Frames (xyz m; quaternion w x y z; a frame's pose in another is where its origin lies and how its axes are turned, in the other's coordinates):
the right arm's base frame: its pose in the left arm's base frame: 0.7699 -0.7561 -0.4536 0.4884 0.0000 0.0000 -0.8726
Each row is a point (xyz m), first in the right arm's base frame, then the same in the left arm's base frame.
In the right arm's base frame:
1: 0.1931 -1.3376 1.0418
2: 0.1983 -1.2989 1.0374
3: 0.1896 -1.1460 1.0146
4: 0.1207 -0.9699 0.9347
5: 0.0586 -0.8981 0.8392
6: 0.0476 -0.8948 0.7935
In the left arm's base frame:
1: -0.4712 -0.2212 0.5882
2: -0.4410 -0.2459 0.5838
3: -0.3061 -0.3185 0.5610
4: -0.1199 -0.3518 0.4811
5: -0.0263 -0.3364 0.3856
6: -0.0177 -0.3288 0.3399

